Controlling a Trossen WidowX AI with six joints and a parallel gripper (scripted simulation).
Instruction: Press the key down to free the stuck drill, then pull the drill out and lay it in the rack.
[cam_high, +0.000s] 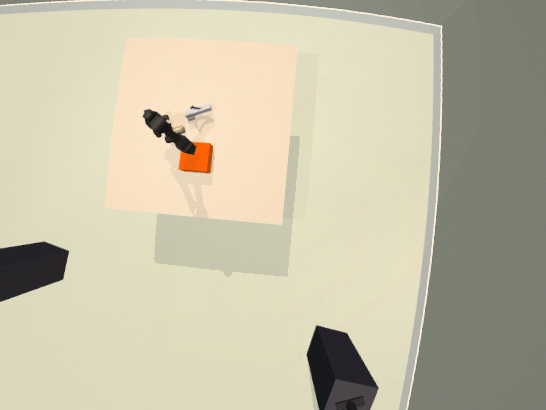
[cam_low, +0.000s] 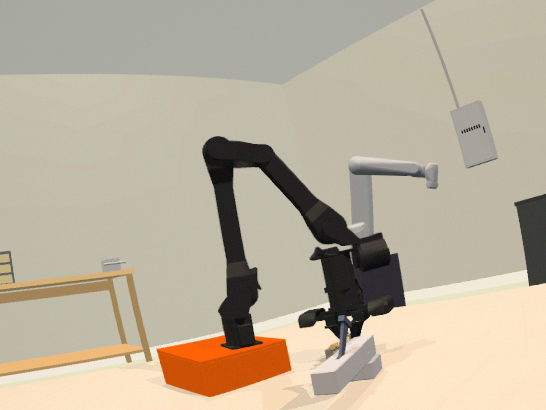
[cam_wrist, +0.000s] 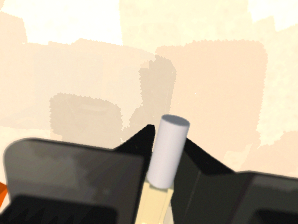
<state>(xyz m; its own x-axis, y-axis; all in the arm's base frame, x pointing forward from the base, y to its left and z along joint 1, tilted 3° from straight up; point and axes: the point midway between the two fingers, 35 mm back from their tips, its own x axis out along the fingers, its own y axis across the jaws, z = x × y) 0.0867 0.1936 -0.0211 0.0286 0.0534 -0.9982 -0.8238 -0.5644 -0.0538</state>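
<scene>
The drill lies 40 mm above my gripper tip, 30 mm to the right of it and 20 mm ahead of it. From my gripper tip the other things lie so: blue key 190 mm ahead, 140 mm to the right, 80 mm above; rack 50 mm to the right, 30 mm ahead, 10 mm above.
</scene>
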